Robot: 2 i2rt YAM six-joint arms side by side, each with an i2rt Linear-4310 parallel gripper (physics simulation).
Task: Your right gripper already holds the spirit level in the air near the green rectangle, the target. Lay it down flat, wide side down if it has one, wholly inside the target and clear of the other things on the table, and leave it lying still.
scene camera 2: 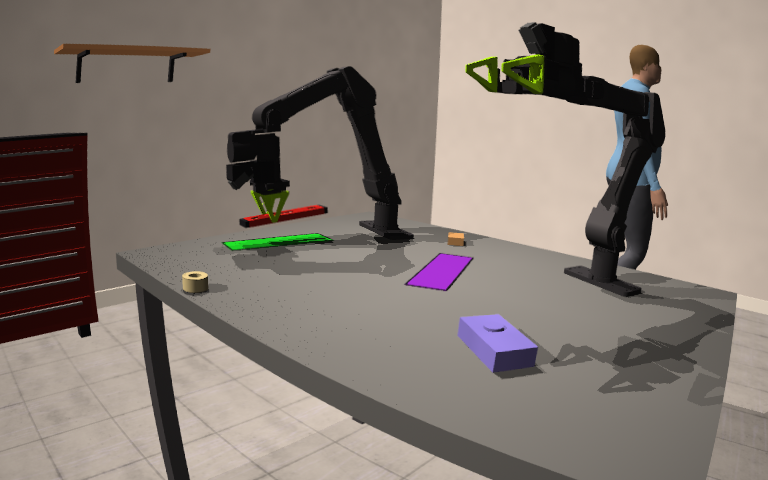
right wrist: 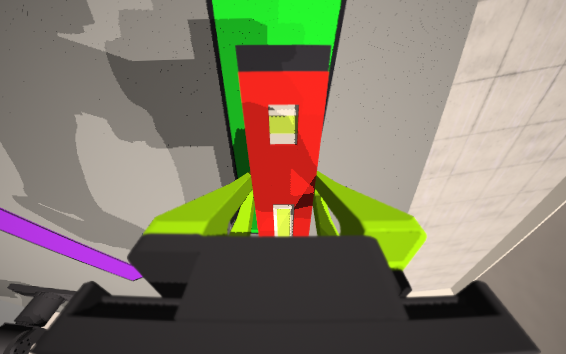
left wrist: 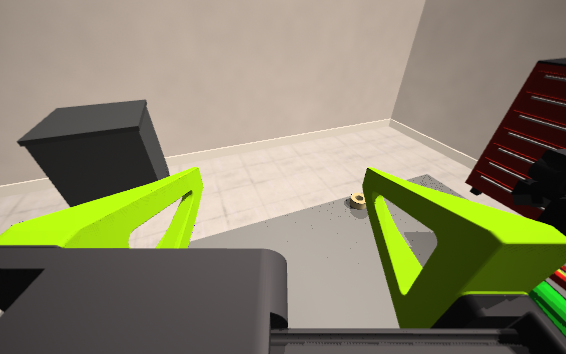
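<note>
The red spirit level [scene camera 2: 300, 214] [right wrist: 282, 165] with black ends is held in the air above the green rectangle [scene camera 2: 249, 243] [right wrist: 300, 20]. My right gripper [scene camera 2: 274, 218] [right wrist: 283, 177] points down and is shut on the level near its middle. In the right wrist view the level runs roughly along the rectangle, and green shows at its left side and beyond its far end. The part of the level under the gripper body is hidden there. My left gripper [scene camera 2: 499, 76] [left wrist: 282, 176] is open and empty, high above the table at the right of the scene view.
A purple rectangle [scene camera 2: 440, 272] [right wrist: 85, 250] lies on the grey table [scene camera 2: 339, 339]. A tape roll [scene camera 2: 195, 283] [left wrist: 358, 201] stands near the left edge. A small orange block [scene camera 2: 455, 239] is at the back. A violet box [scene camera 2: 498, 342] with a round button is at the front.
</note>
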